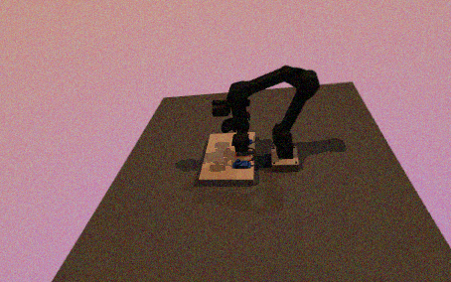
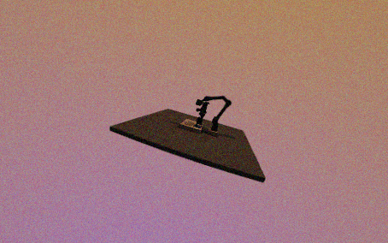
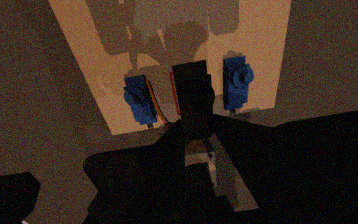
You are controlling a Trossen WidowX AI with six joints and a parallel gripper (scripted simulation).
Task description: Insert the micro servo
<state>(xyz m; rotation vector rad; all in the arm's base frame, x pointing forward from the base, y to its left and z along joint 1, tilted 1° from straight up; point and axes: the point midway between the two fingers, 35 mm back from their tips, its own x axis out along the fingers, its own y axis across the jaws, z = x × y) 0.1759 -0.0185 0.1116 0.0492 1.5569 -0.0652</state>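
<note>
Right now the tan deck is 12 cm ahead of my gripper tip, 10 cm below it and 1 cm to the right of it.
</note>
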